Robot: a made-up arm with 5 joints. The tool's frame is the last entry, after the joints. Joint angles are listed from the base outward.
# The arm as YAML. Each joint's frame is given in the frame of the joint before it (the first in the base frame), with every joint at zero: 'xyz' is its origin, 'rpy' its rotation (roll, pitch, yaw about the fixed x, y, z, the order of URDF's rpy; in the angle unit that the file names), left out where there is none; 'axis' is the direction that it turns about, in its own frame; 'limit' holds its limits. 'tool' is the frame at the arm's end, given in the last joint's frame.
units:
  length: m
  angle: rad
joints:
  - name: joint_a
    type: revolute
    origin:
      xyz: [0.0, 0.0, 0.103]
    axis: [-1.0, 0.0, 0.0]
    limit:
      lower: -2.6
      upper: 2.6
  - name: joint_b
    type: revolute
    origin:
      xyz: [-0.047, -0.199, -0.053]
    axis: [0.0, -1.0, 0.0]
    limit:
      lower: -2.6
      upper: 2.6
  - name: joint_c
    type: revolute
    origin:
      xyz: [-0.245, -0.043, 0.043]
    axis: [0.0, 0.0, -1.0]
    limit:
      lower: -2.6
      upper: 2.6
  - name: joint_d
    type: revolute
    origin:
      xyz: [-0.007, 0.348, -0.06]
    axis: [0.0, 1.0, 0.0]
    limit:
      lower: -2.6
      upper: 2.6
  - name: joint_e
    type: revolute
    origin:
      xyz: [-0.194, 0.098, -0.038]
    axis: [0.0, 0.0, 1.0]
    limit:
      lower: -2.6
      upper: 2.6
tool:
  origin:
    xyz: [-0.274, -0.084, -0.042]
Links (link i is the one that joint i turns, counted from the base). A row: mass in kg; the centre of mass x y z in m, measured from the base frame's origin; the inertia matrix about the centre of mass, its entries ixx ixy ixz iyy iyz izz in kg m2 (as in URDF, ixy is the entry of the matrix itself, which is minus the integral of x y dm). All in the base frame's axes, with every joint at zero. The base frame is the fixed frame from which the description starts. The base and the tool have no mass.
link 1: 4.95; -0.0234 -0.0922 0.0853; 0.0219 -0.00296 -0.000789 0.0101 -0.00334 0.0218
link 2: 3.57; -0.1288 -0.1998 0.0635; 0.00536 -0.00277 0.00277 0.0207 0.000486 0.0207
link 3: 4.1; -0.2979 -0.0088 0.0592; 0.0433 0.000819 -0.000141 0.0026 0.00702 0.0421
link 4: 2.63; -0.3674 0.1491 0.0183; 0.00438 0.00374 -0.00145 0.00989 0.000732 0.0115
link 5: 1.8; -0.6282 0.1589 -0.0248; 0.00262 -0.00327 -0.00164 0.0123 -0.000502 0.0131
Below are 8 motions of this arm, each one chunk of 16 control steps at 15 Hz.
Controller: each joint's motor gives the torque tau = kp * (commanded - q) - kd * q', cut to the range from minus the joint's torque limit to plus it. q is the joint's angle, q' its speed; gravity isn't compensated. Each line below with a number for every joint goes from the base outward.
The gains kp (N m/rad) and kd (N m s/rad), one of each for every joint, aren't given. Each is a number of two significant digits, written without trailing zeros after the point. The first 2 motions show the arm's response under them.
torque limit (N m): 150 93 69 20 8.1
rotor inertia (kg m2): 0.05 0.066 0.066 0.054 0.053
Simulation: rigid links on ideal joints. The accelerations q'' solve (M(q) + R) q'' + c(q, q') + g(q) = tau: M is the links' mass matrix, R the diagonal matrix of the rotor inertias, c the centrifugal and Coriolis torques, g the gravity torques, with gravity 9.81 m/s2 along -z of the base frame. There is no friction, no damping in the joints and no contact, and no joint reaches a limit. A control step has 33 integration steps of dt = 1/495 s. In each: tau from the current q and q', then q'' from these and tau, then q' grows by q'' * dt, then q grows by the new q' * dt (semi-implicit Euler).
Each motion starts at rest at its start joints. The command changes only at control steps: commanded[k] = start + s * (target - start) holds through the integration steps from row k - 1 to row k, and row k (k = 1, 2, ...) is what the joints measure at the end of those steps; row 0 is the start. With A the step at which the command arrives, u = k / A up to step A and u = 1 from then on. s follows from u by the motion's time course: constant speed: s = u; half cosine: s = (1 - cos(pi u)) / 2; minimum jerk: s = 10 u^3 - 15 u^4 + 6 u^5; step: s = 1 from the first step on.
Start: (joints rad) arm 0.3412 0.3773 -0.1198 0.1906 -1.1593
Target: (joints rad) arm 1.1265 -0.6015 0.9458 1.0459 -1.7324
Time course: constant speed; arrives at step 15
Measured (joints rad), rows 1 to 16:
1: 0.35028 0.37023 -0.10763 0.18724 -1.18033
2: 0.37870 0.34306 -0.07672 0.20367 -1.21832
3: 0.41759 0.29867 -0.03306 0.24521 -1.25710
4: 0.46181 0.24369 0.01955 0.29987 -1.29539
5: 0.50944 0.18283 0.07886 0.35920 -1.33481
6: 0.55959 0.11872 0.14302 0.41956 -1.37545
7: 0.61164 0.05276 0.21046 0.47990 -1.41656
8: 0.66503 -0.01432 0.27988 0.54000 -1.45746
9: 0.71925 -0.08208 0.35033 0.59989 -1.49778
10: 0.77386 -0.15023 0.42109 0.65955 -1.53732
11: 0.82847 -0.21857 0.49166 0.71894 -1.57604
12: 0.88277 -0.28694 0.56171 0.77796 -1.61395
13: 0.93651 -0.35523 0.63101 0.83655 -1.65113
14: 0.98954 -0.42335 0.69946 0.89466 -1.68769
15: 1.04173 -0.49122 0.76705 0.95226 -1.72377
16: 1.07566 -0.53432 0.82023 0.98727 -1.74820
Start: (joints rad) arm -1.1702 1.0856 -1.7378 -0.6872 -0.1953
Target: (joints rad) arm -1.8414 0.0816 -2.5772 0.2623 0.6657
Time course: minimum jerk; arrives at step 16
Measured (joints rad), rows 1 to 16:
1: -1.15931 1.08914 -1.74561 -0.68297 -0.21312
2: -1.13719 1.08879 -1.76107 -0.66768 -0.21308
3: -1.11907 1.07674 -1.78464 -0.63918 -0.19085
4: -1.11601 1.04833 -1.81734 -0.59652 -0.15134
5: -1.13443 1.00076 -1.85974 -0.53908 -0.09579
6: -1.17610 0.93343 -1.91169 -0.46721 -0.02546
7: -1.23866 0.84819 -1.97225 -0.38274 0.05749
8: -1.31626 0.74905 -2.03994 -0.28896 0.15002
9: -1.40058 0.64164 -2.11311 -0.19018 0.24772
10: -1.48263 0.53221 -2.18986 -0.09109 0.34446
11: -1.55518 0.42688 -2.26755 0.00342 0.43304
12: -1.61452 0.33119 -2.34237 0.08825 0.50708
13: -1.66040 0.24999 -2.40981 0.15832 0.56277
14: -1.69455 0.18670 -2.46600 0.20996 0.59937
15: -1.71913 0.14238 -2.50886 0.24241 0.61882
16: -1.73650 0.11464 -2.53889 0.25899 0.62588
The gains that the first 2 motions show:
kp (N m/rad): 290 650 340 97 63
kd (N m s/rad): 36 89 64 10 4.1
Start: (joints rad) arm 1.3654 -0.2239 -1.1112 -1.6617 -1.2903
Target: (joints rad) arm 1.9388 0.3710 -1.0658 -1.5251 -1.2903
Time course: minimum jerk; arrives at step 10
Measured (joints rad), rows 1 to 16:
1: 1.36136 -0.21889 -1.09495 -1.67558 -1.29327
2: 1.36664 -0.20404 -1.07522 -1.69644 -1.29625
3: 1.39321 -0.17346 -1.05949 -1.70308 -1.30153
4: 1.44360 -0.12144 -1.04670 -1.69631 -1.30648
5: 1.51312 -0.04811 -1.03508 -1.68036 -1.30823
6: 1.59250 0.03983 -1.02429 -1.65892 -1.30608
7: 1.67119 0.13103 -1.01514 -1.63527 -1.30095
8: 1.73994 0.21277 -1.00855 -1.61288 -1.29453
9: 1.79210 0.27484 -1.00481 -1.59508 -1.28908
10: 1.82532 0.31360 -1.00313 -1.58407 -1.28752
11: 1.84341 0.33409 -1.00187 -1.57996 -1.29196
12: 1.85176 0.34388 -1.00032 -1.58025 -1.29846
13: 1.85482 0.34839 -0.99856 -1.58227 -1.30343
14: 1.85549 0.35051 -0.99690 -1.58439 -1.30623
15: 1.85535 0.35157 -0.99555 -1.58593 -1.30753
16: 1.85509 0.35213 -0.99456 -1.58681 -1.30804

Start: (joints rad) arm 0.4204 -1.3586 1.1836 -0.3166 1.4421
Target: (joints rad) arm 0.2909 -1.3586 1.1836 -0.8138 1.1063
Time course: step
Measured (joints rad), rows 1 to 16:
1: 0.34436 -1.35692 1.18668 -0.52787 1.26766
2: 0.29009 -1.35527 1.18993 -0.67901 1.13003
3: 0.25953 -1.35365 1.19377 -0.75544 1.09866
4: 0.24228 -1.35255 1.19692 -0.79329 1.09724
5: 0.23243 -1.35188 1.19903 -0.81133 1.09835
6: 0.22678 -1.35148 1.20037 -0.81972 1.09848
7: 0.22355 -1.35125 1.20124 -0.82361 1.09828
8: 0.22172 -1.35111 1.20182 -0.82543 1.09814
9: 0.22068 -1.35103 1.20223 -0.82629 1.09808
10: 0.22010 -1.35098 1.20251 -0.82670 1.09806
11: 0.21977 -1.35095 1.20270 -0.82690 1.09805
12: 0.21958 -1.35094 1.20283 -0.82699 1.09805
13: 0.21947 -1.35093 1.20293 -0.82704 1.09804
14: 0.21941 -1.35092 1.20299 -0.82705 1.09804
15: 0.21937 -1.35092 1.20303 -0.82706 1.09804
16: 0.21935 -1.35092 1.20306 -0.82707 1.09804

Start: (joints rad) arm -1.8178 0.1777 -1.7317 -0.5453 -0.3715
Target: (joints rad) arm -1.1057 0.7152 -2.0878 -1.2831 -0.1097
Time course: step
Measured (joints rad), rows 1 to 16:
1: -1.54409 0.35015 -1.73995 -0.88848 -0.39243
2: -1.36163 0.51668 -1.86111 -1.08781 -0.24456
3: -1.23095 0.62699 -1.95787 -1.14865 -0.14348
4: -1.13207 0.68353 -2.02627 -1.16664 -0.13084
5: -1.06309 0.70862 -2.07233 -1.17392 -0.13723
6: -1.02362 0.71935 -2.10158 -1.18124 -0.14127
7: -1.00951 0.72471 -2.11837 -1.19201 -0.14263
8: -1.01333 0.72848 -2.12637 -1.20573 -0.14312
9: -1.02664 0.73172 -2.12882 -1.22005 -0.14326
10: -1.04217 0.73443 -2.12832 -1.23255 -0.14305
11: -1.05508 0.73639 -2.12683 -1.24164 -0.14263
12: -1.06315 0.73752 -2.12552 -1.24686 -0.14224
13: -1.06625 0.73795 -2.12495 -1.24866 -0.14205
14: -1.06558 0.73788 -2.12517 -1.24806 -0.14209
15: -1.06280 0.73755 -2.12593 -1.24623 -0.14225
16: -1.05947 0.73715 -2.12692 -1.24415 -0.14243

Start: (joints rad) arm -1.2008 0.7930 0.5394 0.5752 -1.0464
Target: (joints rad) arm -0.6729 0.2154 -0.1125 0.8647 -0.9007
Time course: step
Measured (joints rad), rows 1 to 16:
1: -0.99958 0.58703 0.42622 0.70522 -1.07065
2: -0.83470 0.45250 0.24907 0.74591 -0.94312
3: -0.74033 0.37463 0.11485 0.75129 -0.87858
4: -0.69424 0.32722 0.02522 0.76364 -0.86697
5: -0.67407 0.29784 -0.03279 0.77907 -0.87139
6: -0.66570 0.27997 -0.07051 0.79116 -0.87730
7: -0.66226 0.26950 -0.09547 0.79835 -0.88154
8: -0.66081 0.26358 -0.11227 0.80184 -0.88420
9: -0.66020 0.26035 -0.12367 0.80322 -0.88584
10: -0.65995 0.25863 -0.13145 0.80365 -0.88687
11: -0.65988 0.25774 -0.13677 0.80374 -0.88752
12: -0.65989 0.25728 -0.14039 0.80375 -0.88794
13: -0.65994 0.25705 -0.14286 0.80377 -0.88821
14: -0.65999 0.25694 -0.14454 0.80380 -0.88839
15: -0.66004 0.25690 -0.14568 0.80384 -0.88851
16: -0.66008 0.25688 -0.14646 0.80387 -0.88859

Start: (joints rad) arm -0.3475 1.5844 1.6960 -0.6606 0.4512
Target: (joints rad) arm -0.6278 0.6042 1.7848 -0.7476 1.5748
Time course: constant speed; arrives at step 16
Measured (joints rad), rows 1 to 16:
1: -0.38168 1.55885 1.70162 -0.66662 0.50696
2: -0.42183 1.51840 1.71144 -0.68391 0.58664
3: -0.45215 1.46968 1.72144 -0.69935 0.66030
4: -0.47575 1.41609 1.73069 -0.71099 0.72943
5: -0.49579 1.35956 1.73929 -0.72036 0.79720
6: -0.51409 1.30124 1.74747 -0.72861 0.86469
7: -0.53154 1.24183 1.75537 -0.73624 0.93209
8: -0.54856 1.18178 1.76307 -0.74341 0.99943
9: -0.56536 1.12136 1.77061 -0.75021 1.06675
10: -0.58203 1.06071 1.77802 -0.75665 1.13410
11: -0.59862 0.99994 1.78531 -0.76276 1.20155
12: -0.61515 0.93910 1.79250 -0.76857 1.26915
13: -0.63163 0.87822 1.79958 -0.77408 1.33695
14: -0.64807 0.81732 1.80657 -0.77933 1.40500
15: -0.66449 0.75641 1.81346 -0.78434 1.47333
16: -0.68088 0.69549 1.82025 -0.78912 1.54198

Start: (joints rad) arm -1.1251 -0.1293 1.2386 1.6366 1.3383
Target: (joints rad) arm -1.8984 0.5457 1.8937 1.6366 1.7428
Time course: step
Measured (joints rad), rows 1 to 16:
1: -1.40799 0.11466 1.41093 1.62017 1.42978
2: -1.62280 0.28449 1.59020 1.67254 1.64990
3: -1.74179 0.38661 1.71370 1.68970 1.73058
4: -1.80369 0.44866 1.79587 1.69300 1.74195
5: -1.83360 0.48643 1.85028 1.69108 1.74045
6: -1.84655 0.50940 1.88623 1.68750 1.73940
7: -1.85120 0.52337 1.91000 1.68395 1.73934
8: -1.85223 0.53185 1.92578 1.68108 1.73959
9: -1.85196 0.53700 1.93628 1.67896 1.73988
10: -1.85139 0.54013 1.94331 1.67749 1.74014
11: -1.85088 0.54202 1.94802 1.67650 1.74035
12: -1.85050 0.54318 1.95119 1.67584 1.74051
13: -1.85024 0.54387 1.95332 1.67540 1.74062
14: -1.85006 0.54430 1.95476 1.67511 1.74070
15: -1.84995 0.54455 1.95573 1.67492 1.74075
16: -1.84987 0.54471 1.95638 1.67480 1.74078

